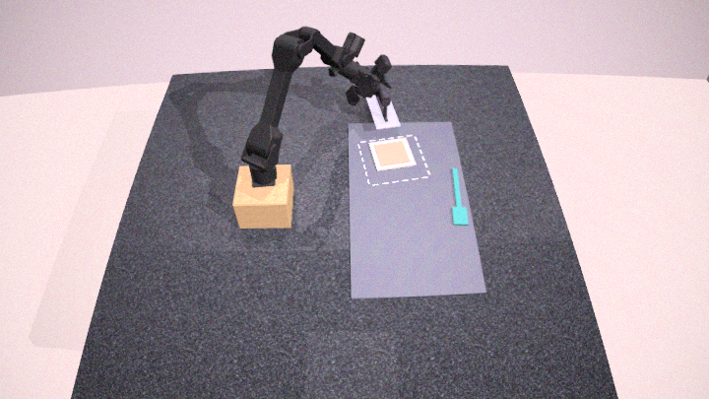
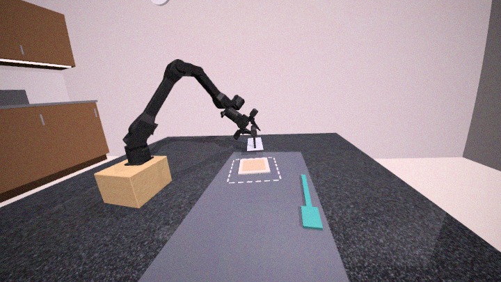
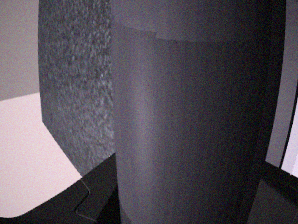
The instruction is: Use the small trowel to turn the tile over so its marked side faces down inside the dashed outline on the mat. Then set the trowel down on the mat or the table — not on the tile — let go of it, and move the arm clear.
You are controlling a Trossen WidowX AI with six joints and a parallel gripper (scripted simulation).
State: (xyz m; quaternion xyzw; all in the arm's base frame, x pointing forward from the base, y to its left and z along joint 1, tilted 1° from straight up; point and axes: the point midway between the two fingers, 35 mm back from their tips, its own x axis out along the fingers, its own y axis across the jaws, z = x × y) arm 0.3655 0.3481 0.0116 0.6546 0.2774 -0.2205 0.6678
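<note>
Now: gripper tip 14 cm short of the teal trowel, 42 cm to the left of it and 8 cm above it. The rest, counted from my gripper tip: grey mat (1 cm ahead, 38 cm to the right, 10 cm below); tile (2 cm behind, 21 cm to the right, 8 cm below).
</note>
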